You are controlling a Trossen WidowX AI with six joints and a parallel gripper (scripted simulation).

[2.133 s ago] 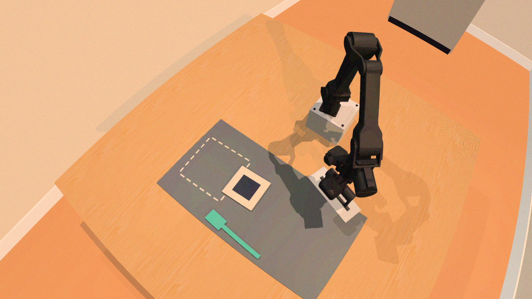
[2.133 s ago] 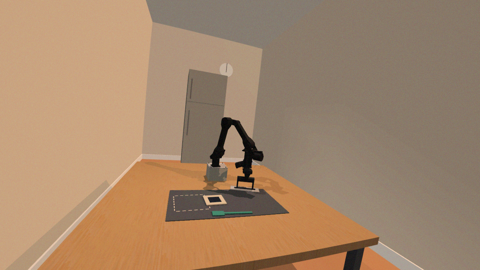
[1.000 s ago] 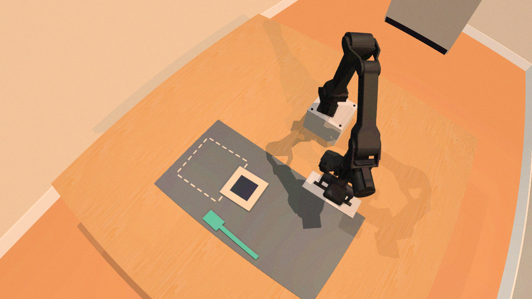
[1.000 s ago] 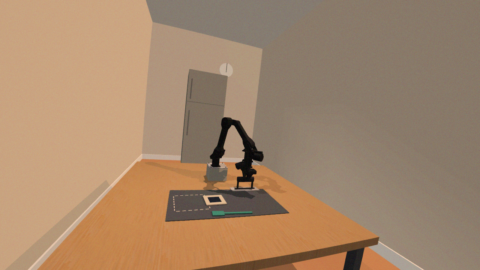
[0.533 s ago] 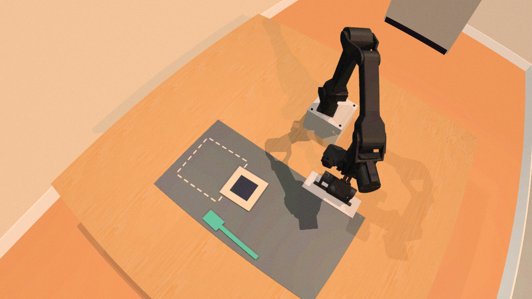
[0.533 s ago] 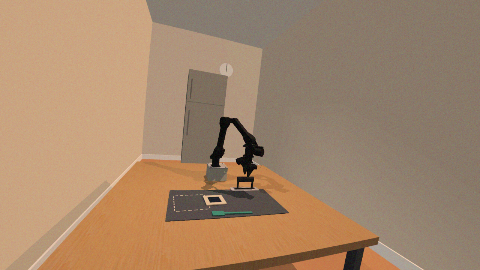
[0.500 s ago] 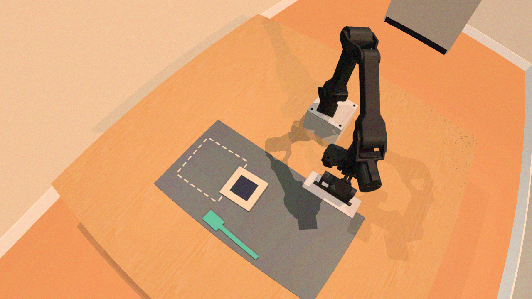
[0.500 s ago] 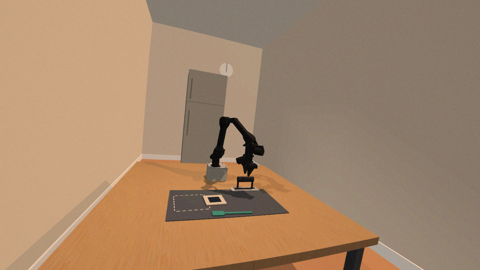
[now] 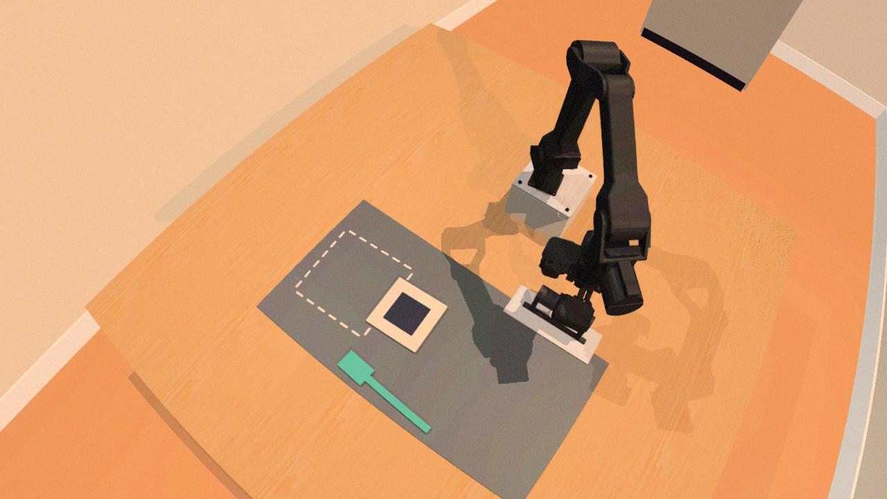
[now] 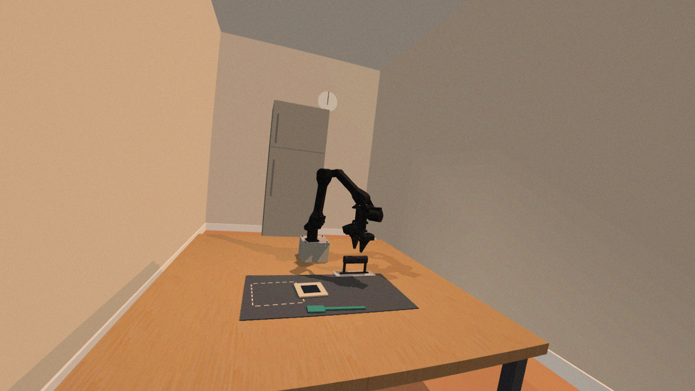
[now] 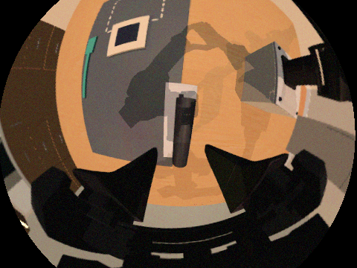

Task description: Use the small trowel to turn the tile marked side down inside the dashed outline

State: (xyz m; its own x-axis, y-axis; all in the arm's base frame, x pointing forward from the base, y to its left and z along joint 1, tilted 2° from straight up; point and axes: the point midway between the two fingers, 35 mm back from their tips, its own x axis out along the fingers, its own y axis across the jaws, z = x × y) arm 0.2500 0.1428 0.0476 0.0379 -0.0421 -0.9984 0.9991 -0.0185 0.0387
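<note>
Now: gripper tip 80 mm above the trowel, 20 mm to the left of it and 10 mm past it. Round my gripper tip: green flat tool 280 mm ahead, 250 mm to the right, 110 mm below; square tile 270 mm to the right, 120 mm ahead, 110 mm below; grey mat 210 mm to the right, 140 mm below, 140 mm ahead.
</note>
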